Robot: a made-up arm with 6 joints.
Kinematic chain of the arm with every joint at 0, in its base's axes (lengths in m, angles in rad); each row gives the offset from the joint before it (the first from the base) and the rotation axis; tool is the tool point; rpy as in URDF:
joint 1: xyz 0 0 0.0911 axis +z
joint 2: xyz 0 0 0 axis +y
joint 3: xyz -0.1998 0 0.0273 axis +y
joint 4: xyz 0.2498 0 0.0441 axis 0.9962 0 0.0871
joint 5: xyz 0 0 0 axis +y
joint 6: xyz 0.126 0 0.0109 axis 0.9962 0 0.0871
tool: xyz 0 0 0 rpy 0 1.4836 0
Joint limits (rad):
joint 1: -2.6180..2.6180
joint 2: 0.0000..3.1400
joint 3: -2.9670..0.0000
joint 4: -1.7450..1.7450
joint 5: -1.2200..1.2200
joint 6: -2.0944..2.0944
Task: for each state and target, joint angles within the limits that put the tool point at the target. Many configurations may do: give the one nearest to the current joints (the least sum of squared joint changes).
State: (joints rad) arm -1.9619 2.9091 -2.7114 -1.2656 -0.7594 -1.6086
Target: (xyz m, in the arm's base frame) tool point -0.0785 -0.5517 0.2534
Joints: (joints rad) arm -1.7496 2.7217 -2.8378 -1.2010 -0.1788 -1.6086
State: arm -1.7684 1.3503 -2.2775 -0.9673 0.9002 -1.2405
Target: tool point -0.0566 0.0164 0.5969
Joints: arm -1.8219 0.9566 -2.3277 -0.6599 0.8620 -1.2405
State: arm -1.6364 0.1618 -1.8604 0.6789 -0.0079 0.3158
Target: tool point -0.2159 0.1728 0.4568
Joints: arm -0.9683 0.0000 -1.4619 1.0114 -0.8430 0.3158
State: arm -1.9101 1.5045 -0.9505 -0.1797 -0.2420 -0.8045
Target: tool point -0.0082 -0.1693 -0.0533
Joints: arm -1.6202 1.4948 -0.2034 -0.1816 -0.0081 -0.8045
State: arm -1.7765 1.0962 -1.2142 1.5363 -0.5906 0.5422
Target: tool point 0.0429 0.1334 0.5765
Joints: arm -2.1571 0.4570 -1.7840 1.4678 -0.3083 0.5422
